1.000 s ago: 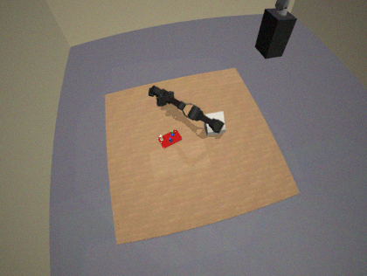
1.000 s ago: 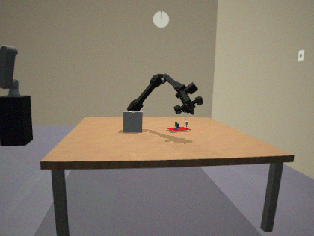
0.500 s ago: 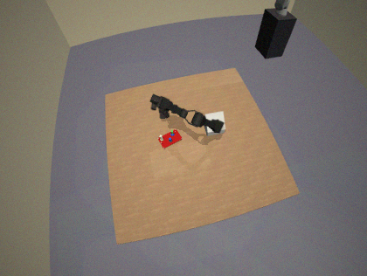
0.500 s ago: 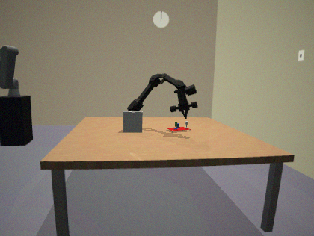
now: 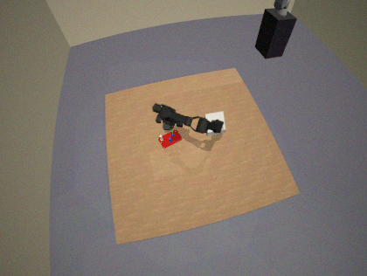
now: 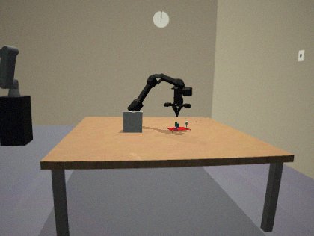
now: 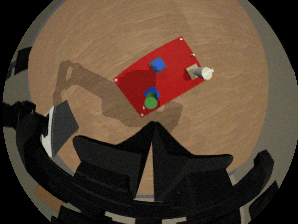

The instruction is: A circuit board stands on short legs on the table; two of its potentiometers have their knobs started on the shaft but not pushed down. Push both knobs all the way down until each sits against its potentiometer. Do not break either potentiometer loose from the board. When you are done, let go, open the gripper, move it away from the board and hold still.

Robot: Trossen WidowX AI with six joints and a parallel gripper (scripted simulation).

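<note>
My gripper tip is 6 cm above the green knob and 1 cm to the right of it. Also, from my gripper tip: grey knob: 9 cm ahead, 5 cm below, 3 cm to the left.
</note>
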